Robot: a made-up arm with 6 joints. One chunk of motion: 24 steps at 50 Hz.
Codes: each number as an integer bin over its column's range. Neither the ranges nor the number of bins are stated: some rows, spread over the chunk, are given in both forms.
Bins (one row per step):
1: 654 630 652 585 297 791
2: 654 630 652 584 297 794
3: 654 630 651 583 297 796
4: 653 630 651 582 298 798
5: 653 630 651 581 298 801
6: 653 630 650 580 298 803
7: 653 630 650 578 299 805
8: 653 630 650 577 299 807
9: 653 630 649 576 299 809
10: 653 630 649 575 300 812
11: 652 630 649 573 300 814
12: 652 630 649 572 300 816
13: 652 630 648 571 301 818
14: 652 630 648 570 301 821
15: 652 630 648 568 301 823
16: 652 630 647 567 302 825
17: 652 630 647 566 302 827
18: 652 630 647 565 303 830
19: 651 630 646 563 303 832
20: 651 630 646 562 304 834
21: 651 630 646 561 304 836
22: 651 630 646 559 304 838
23: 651 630 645 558 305 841
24: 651 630 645 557 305 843
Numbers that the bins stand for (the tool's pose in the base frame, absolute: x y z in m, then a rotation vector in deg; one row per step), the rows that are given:
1: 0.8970 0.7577 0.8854 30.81 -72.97 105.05
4: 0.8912 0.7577 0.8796 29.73 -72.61 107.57
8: 0.8912 0.7577 0.8738 27.93 -72.25 110.81
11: 0.8854 0.7577 0.8680 26.49 -71.89 113.33
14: 0.8854 0.7577 0.8622 25.41 -71.53 115.86
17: 0.8854 0.7577 0.8564 23.96 -71.17 118.02
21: 0.8796 0.7577 0.8506 22.16 -70.45 121.26
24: 0.8796 0.7577 0.8447 20.72 -70.09 123.78
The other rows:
2: 0.8970 0.7577 0.8854 30.45 -72.97 106.13
3: 0.8970 0.7577 0.8796 30.09 -72.97 106.85
5: 0.8912 0.7577 0.8796 29.37 -72.61 108.65
6: 0.8912 0.7577 0.8738 29.01 -72.61 109.37
7: 0.8912 0.7577 0.8738 28.29 -72.25 110.09
9: 0.8912 0.7577 0.8680 27.57 -72.25 111.53
10: 0.8912 0.7577 0.8680 27.21 -71.89 112.61
12: 0.8854 0.7577 0.8680 26.13 -71.89 114.05
13: 0.8854 0.7577 0.8622 25.77 -71.53 114.77
15: 0.8854 0.7577 0.8622 24.68 -71.53 116.58
16: 0.8854 0.7577 0.8564 24.32 -71.17 117.30
18: 0.8854 0.7577 0.8564 23.60 -70.81 119.10
19: 0.8796 0.7577 0.8506 22.88 -70.81 119.82
20: 0.8796 0.7577 0.8506 22.52 -70.45 120.54
22: 0.8796 0.7577 0.8506 21.44 -70.45 121.98
23: 0.8796 0.7577 0.8447 21.08 -70.09 123.06

